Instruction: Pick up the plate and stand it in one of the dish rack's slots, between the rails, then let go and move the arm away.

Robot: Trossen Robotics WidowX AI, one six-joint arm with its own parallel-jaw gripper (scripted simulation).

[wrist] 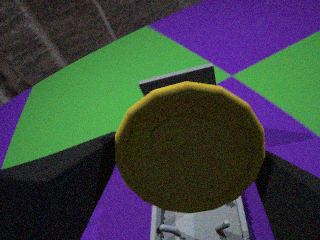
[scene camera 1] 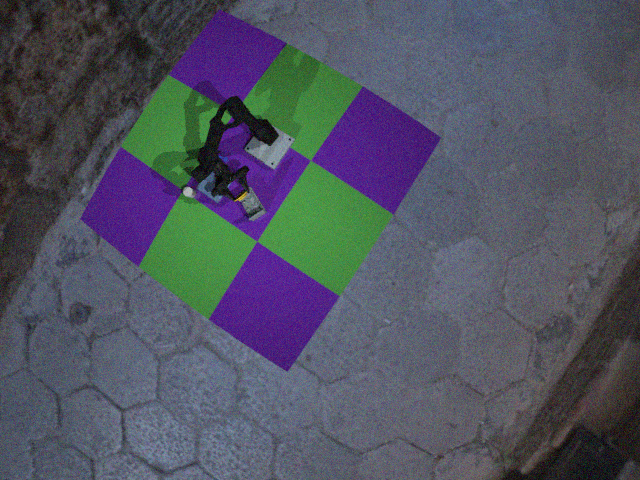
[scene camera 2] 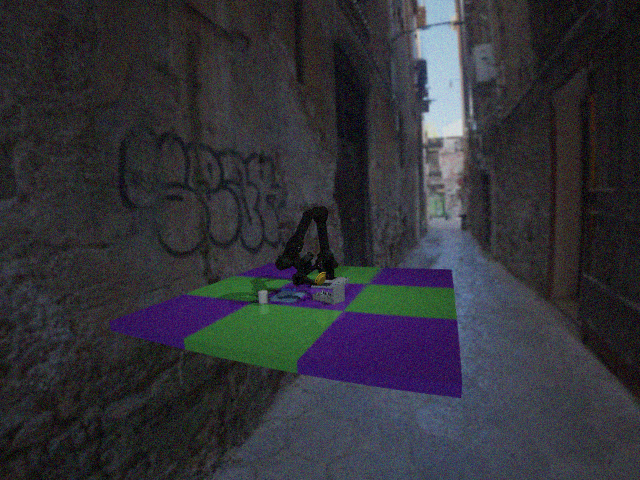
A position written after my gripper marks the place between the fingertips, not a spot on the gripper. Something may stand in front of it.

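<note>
Scene camera 1 has my gripper [scene camera 1: 242, 197], and I'm holding a yellow plate with it. The wrist view shows my gripper [wrist: 187, 148] as well.
</note>
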